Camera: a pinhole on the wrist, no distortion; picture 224 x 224 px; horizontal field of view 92.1 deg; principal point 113.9 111.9 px. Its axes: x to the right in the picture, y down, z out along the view. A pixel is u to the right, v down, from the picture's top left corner.
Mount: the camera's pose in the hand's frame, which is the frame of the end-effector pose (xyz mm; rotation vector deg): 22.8 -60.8 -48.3 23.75 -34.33 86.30
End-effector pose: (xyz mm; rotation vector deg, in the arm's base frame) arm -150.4 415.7 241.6 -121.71 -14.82 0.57
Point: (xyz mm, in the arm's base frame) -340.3 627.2 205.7
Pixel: 165.1 169.9
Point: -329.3 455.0 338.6
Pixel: outside the picture
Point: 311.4 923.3 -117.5
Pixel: outside the picture
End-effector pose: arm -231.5 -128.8 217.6 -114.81 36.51 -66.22
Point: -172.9 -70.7 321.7
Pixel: 116.4 80.8
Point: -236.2 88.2 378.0
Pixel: 44.9 159.8
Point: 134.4 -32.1 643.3
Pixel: 75.6 16.0
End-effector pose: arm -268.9 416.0 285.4 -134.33 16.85 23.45
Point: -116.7 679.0 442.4
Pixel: 38.5 86.3
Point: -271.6 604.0 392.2
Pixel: 87.5 151.5
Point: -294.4 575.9 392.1
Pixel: 92.6 173.3
